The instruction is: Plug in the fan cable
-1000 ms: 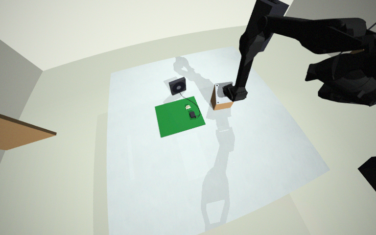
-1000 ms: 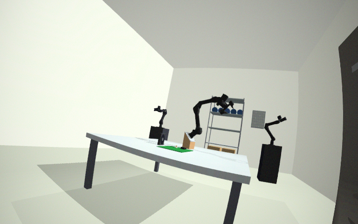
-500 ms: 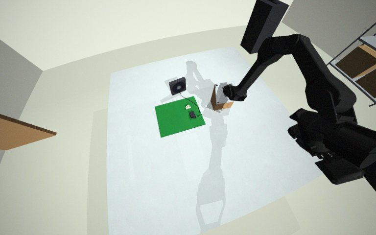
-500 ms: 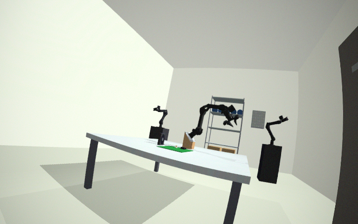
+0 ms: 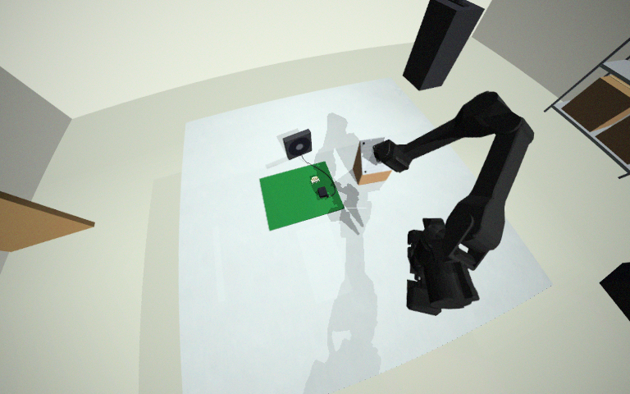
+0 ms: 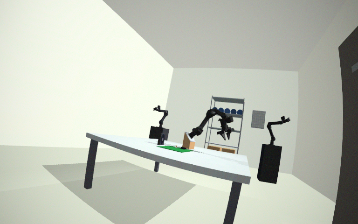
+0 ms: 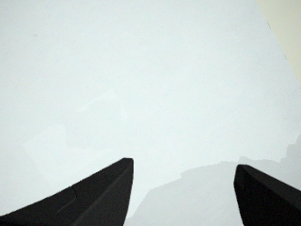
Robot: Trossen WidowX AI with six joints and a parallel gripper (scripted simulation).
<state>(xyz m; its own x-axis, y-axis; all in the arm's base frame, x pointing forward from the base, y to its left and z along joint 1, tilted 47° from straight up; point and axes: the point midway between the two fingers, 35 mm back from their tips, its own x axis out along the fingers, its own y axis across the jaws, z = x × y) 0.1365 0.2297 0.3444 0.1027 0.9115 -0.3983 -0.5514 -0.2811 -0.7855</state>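
The black plug lies 40 cm to the right of my gripper tip, 15 cm below it and 10 cm ahead of it. From my gripper tip the other things lie so: green board (44 cm to the right, 19 cm ahead, 17 cm below); then black fan (63 cm to the right, 12 cm ahead, 10 cm below).
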